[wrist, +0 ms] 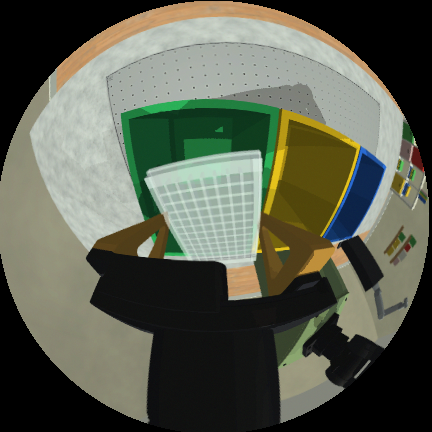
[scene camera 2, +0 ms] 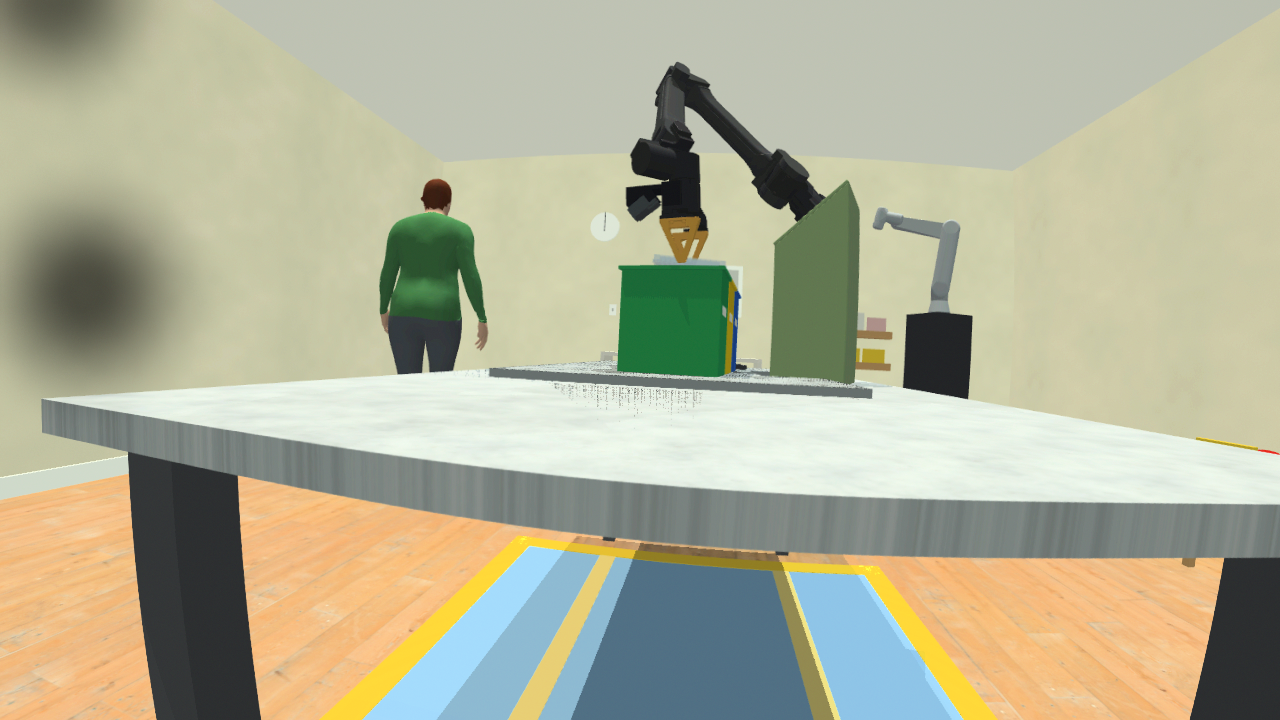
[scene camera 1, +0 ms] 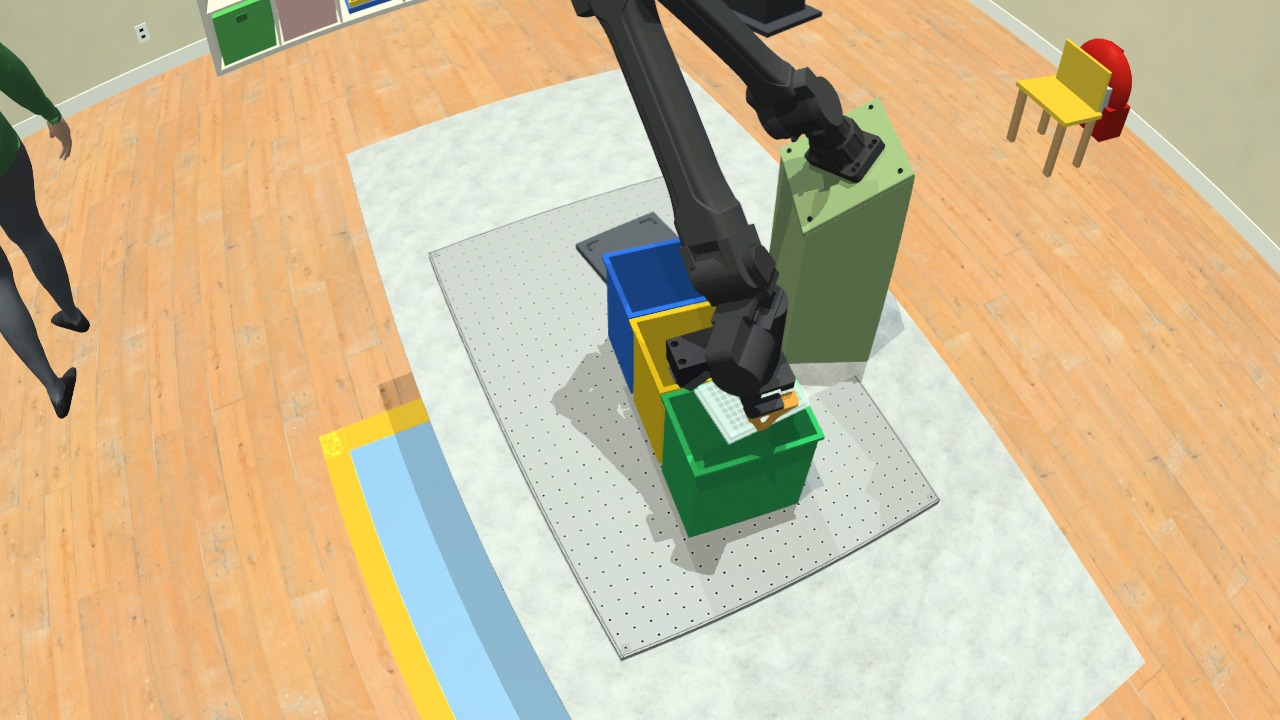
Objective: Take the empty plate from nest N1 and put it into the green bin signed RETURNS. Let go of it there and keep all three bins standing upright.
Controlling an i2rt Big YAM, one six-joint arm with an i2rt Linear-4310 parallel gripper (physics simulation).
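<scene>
The pale, see-through well plate is clasped across its width between the orange fingers of my gripper. The plate is over the mouth of the green bin, about level with its rim; its underside is hidden. In the wrist view its right edge lies close to the wall shared with the yellow bin. The yellow bin and the blue bin stand upright beside it in a row, as does the green one. No RETURNS sign is readable.
A dark grey pad lies behind the blue bin on the perforated board. The tall green pedestal carrying my arm stands close beside the bins. A person stands beyond the table.
</scene>
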